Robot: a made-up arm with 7 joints.
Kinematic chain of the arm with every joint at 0, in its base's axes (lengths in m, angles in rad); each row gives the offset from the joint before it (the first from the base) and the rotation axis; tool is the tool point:
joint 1: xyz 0 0.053 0 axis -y
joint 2: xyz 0 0.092 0 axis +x
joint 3: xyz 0 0 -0.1 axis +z
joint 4: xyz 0 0 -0.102 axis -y
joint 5: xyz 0 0 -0.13 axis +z
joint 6: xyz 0 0 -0.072 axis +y
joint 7: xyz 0 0 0 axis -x
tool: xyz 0 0 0
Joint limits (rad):
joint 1: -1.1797..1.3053
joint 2: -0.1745..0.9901
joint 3: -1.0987..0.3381
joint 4: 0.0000..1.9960
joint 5: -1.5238..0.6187
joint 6: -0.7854..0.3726
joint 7: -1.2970..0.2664
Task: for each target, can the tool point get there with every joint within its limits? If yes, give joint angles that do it. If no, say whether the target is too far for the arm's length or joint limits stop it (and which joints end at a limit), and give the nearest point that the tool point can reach.
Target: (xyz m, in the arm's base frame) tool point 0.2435 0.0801 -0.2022
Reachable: yes | joints 0.3611 0.1863 -0.6334 1.2877 -1.0273 0.2787 -0.5802
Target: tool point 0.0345 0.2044 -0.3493
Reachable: yes | joints -0.2943 0.4933 -0.6459 0.9845 0.0726 -0.0380 -1.0124
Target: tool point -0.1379 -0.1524 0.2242
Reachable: no: joint limits stop it (at a limit: joint 1, joint 2, joint 4) | nearest point 0.1091 -0.0342 0.0625 | short by 0.318 m
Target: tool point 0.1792 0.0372 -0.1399
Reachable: yes | joints 0.0788 -0.0298 -0.5516 1.7968 -1.1120 0.0093 -0.8761
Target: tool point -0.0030 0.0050 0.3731
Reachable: no: joint limits stop it (at a limit: joint 1, joint 2, joint 4) | nearest point 0.1449 0.0525 0.1356 | short by 0.284 m
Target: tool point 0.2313 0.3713 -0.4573
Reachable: no: too far | nearest point 0.1668 0.3082 -0.3298 | short by 0.156 m
